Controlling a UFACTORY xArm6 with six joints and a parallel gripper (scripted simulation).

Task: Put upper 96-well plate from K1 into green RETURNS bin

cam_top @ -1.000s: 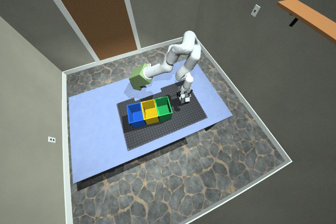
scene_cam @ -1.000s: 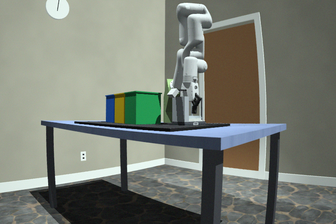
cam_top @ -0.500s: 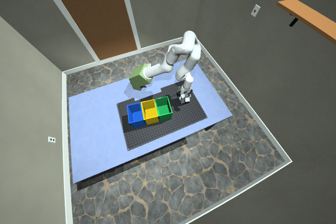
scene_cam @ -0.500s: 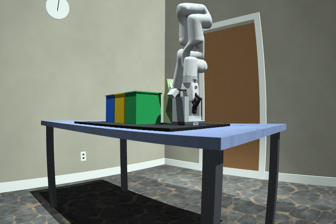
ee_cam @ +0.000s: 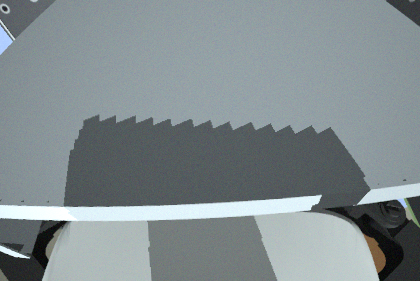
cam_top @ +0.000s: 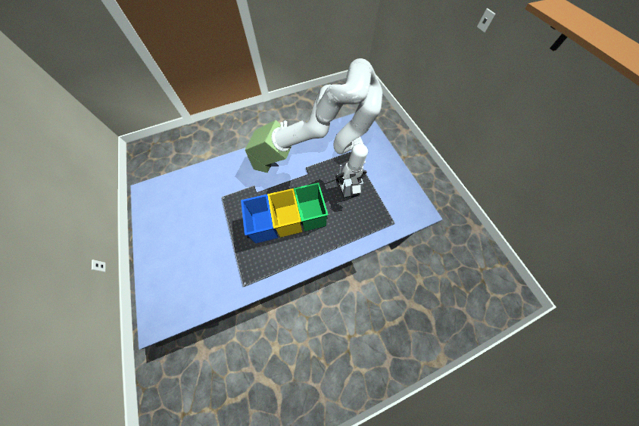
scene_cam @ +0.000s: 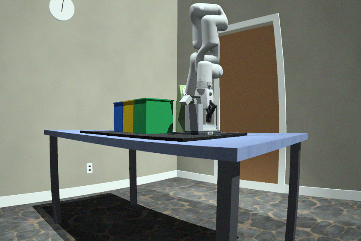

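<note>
My hand is 30 mm above the 96-well plate. Also, from my hand: blue bin: 200 mm ahead, 490 mm to the right, 20 mm above; yellow bin: 180 mm ahead, 360 mm to the right, 20 mm above; green bin: 160 mm ahead, 230 mm to the right, 20 mm above.
</note>
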